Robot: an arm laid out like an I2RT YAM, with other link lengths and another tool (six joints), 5 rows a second.
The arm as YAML. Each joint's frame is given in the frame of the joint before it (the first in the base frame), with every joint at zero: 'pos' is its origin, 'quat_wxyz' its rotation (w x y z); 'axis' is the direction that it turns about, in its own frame. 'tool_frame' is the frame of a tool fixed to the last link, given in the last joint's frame.
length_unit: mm
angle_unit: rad
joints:
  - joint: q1
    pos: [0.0, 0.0, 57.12]
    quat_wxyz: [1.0, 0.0, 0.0, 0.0]
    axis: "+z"
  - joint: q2
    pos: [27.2, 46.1, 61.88]
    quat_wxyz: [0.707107, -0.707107, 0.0, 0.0]
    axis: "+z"
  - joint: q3
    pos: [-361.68, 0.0, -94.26]
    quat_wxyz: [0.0, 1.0, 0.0, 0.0]
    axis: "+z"
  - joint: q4
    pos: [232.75, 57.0, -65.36]
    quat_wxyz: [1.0, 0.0, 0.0, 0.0]
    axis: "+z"
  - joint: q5
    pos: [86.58, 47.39, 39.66]
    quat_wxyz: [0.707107, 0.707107, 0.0, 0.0]
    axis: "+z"
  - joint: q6
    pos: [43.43, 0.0, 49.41]
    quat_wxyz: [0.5, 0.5, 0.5, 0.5]
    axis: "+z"
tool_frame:
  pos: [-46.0, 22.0, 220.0]
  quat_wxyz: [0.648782, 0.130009, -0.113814, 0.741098]
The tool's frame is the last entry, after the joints.
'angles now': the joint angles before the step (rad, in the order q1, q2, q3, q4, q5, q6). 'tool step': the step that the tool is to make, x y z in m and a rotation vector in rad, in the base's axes. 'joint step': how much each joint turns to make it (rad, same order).
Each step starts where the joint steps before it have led.
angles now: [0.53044, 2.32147, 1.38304, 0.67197, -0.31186, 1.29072]
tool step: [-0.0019, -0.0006, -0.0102, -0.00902, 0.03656, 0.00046]
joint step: [0.00002, 0.00011, 0.00030, -0.03299, -0.00342, 0.01069]
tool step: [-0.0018, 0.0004, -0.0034, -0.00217, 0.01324, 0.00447]
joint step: [0.00002, -0.00016, -0.00040, -0.01120, -0.00569, 0.00344]
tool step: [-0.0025, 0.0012, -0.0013, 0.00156, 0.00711, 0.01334]
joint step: [-0.00198, 0.00113, 0.00178, -0.00601, -0.01610, -0.00003]
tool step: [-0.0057, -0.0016, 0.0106, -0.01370, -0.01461, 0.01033]
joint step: [-0.00044, -0.03046, -0.00730, -0.02507, -0.00425, -0.02290]
